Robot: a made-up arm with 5 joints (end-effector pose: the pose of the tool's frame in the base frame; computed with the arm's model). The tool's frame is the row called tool.
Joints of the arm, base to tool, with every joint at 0 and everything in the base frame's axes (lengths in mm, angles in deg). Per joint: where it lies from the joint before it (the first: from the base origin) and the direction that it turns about. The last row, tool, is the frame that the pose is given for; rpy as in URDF.
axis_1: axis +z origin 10 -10 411
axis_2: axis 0 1 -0.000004 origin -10 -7 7
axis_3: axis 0 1 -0.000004 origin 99 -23 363
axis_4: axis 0 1 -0.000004 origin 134 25 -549
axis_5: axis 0 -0.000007 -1 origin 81 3 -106
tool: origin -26 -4 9 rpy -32.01 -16.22 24.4
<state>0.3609 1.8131 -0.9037 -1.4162 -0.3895</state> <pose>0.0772 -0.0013 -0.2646 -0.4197 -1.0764 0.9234</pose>
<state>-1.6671 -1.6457 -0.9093 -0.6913 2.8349</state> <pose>0.0486 0.2889 1.1065 -1.1933 2.7827 0.8139</pose>
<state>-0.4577 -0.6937 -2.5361 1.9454 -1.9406</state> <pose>-0.2056 0.0686 1.3584 -1.5910 -0.9442 1.7543</pose>
Working (the frame after each row of the table, in the pose's form):
after axis_1: 0.0100 -0.0100 0.4110 0.0000 0.0000 -0.4577
after axis_2: -0.0021 -0.0119 0.4180 -0.1587 -0.6814 -0.4391
after axis_3: -0.1522 0.0364 0.7604 0.6932 2.9759 -0.0306
after axis_4: -0.3042 0.1392 1.2955 -0.2936 -1.2606 -0.3926
after axis_5: -0.1912 0.0869 1.3432 -1.2988 -0.5062 1.2586

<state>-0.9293 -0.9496 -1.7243 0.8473 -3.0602</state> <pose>-0.0218 0.0324 1.3885 -1.7719 0.7163 2.2868</pose>
Working (the frame after each row of the table, in the pose's form):
after axis_1: 0.0100 -0.0100 0.4110 0.0000 0.0000 -0.9293
after axis_2: -0.0016 -0.0062 0.4180 -0.4402 -0.8782 -0.8564
after axis_3: -0.1622 0.1704 0.7098 -1.2139 -2.4217 -0.2891
after axis_4: -0.0656 0.0829 1.2602 -0.8409 -1.6775 -0.6492
after axis_5: -0.0141 0.0189 1.3654 -1.9190 0.8661 1.4224

